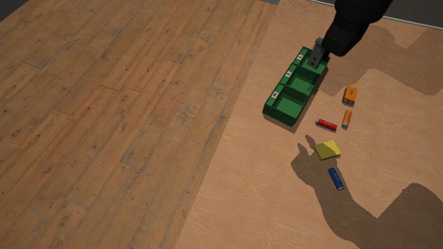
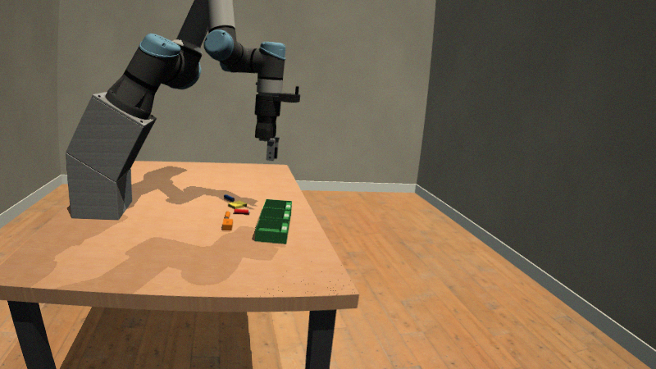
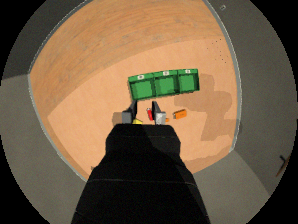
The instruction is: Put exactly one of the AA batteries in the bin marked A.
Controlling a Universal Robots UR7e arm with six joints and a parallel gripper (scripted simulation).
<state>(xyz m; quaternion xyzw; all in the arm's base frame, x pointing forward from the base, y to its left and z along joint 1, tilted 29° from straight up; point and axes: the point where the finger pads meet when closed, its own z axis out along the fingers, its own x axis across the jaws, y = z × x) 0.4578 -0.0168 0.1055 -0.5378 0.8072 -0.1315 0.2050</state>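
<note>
The orange AA battery is 130 mm behind my hand, 20 mm to the right of it and 190 mm below it. Round my hand: green three-compartment bin 10 mm ahead, 80 mm to the right, 180 mm below; flat yellow block 100 mm behind, 80 mm to the left, 190 mm below; red AA battery 80 mm behind, 10 mm to the left, 190 mm below.
</note>
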